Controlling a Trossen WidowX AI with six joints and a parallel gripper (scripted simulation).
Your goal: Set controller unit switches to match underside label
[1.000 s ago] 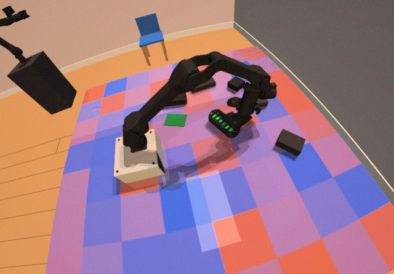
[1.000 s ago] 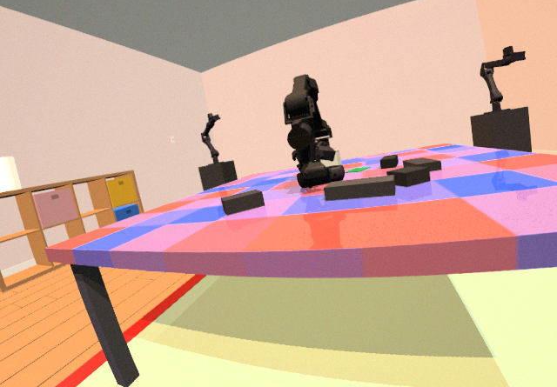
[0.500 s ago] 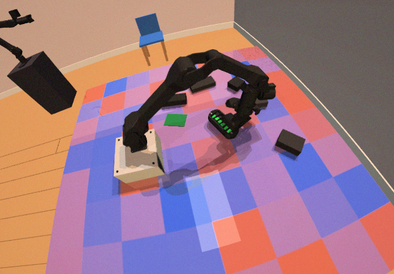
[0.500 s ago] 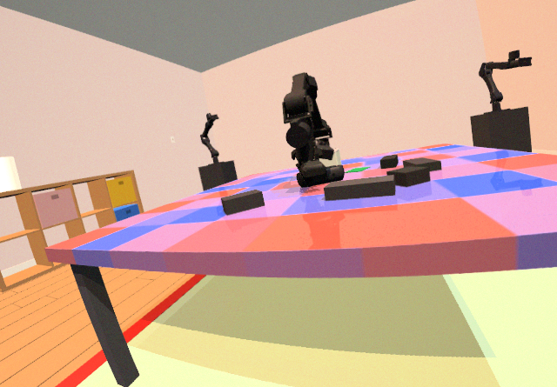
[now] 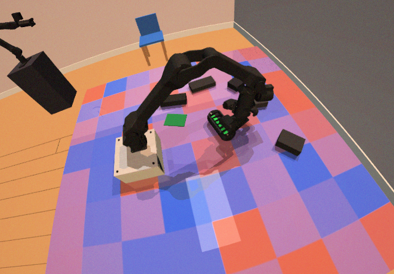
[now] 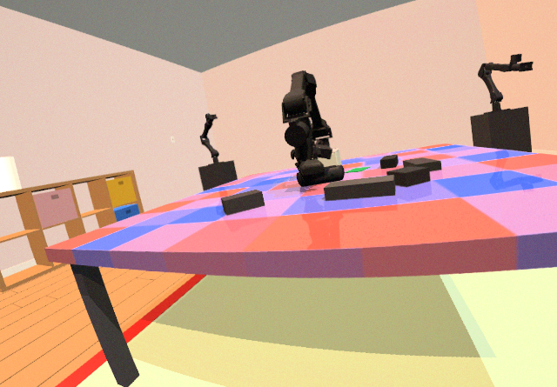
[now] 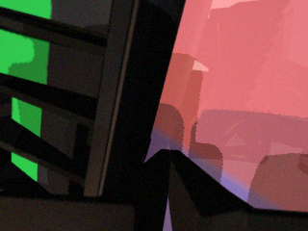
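The flat green square lies 23 cm behind my gripper tip, 16 cm to the left of it and 1 cm below it. The rest, counted from my gripper tip: small cube (13 cm ahead, 27 cm to the left, 1 cm above).
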